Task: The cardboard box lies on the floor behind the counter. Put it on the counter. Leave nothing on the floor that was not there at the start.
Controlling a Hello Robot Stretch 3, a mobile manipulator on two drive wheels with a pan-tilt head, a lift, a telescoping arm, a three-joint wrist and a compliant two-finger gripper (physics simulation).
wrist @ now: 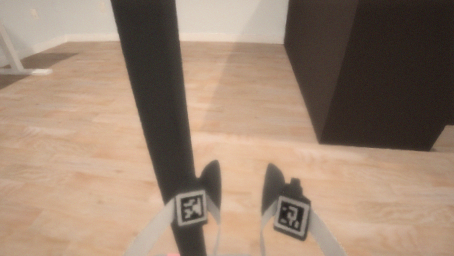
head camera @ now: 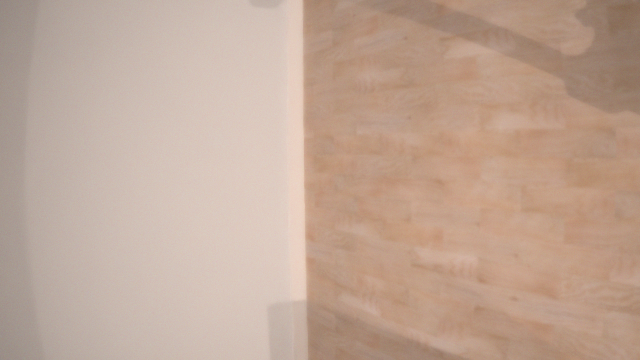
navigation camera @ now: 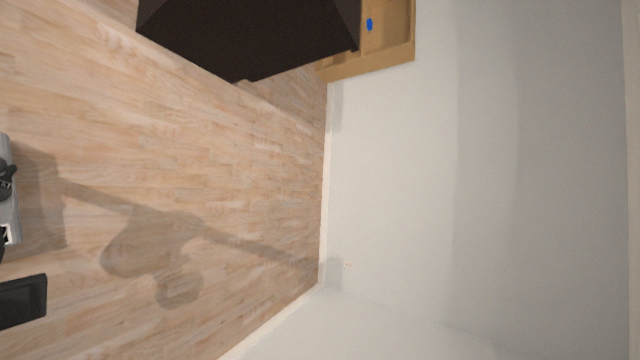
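Observation:
There's a dark counter (navigation camera: 233,47), and I see the dark counter (wrist: 372,81) as well. I can also see my gripper (wrist: 242,180).

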